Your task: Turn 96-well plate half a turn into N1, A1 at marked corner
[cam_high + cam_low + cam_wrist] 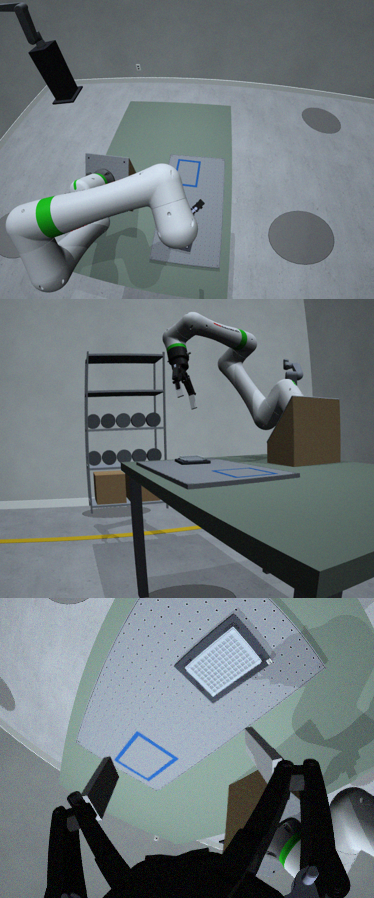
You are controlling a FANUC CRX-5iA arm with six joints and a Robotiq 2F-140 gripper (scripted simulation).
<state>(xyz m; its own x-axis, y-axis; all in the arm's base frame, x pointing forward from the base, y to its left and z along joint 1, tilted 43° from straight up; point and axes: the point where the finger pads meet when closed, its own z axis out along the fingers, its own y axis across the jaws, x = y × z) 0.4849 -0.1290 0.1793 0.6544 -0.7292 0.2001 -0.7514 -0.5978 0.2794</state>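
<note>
Right now my hand is 25 cm above the white 96-well plate, 3 cm past it and 2 cm to the left of it. Round my hand: dark plate nest N1 (26 cm below, 3 cm behind, 2 cm to the right); then white mark (25 cm below, 10 cm behind, 9 cm to the right).
</note>
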